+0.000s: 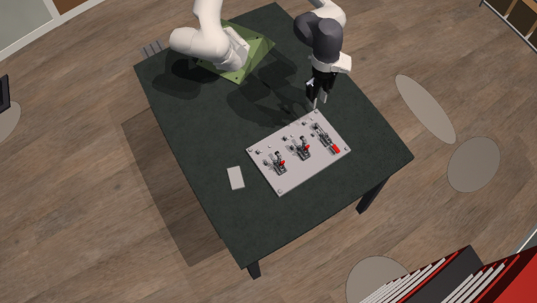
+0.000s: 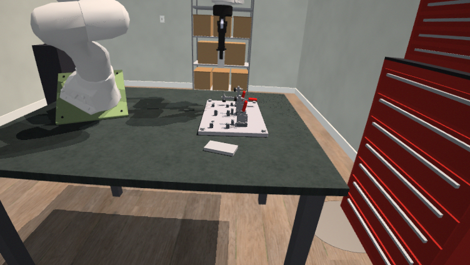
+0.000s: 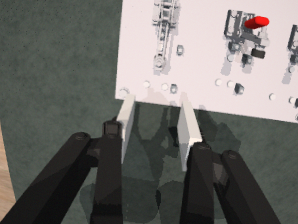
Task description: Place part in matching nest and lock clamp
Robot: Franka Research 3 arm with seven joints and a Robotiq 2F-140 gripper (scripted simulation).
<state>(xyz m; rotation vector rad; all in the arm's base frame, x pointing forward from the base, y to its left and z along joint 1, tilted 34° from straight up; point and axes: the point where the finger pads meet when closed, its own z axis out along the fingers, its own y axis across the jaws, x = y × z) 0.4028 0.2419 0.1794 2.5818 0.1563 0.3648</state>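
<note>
Right now the clamp is 17 cm below my hand and 8 cm ahead of it. From my hand the other things lie so: light grey fixture plate 21 cm below, 11 cm to the right, 6 cm ahead; part 38 cm to the right, 21 cm below, 3 cm ahead.
</note>
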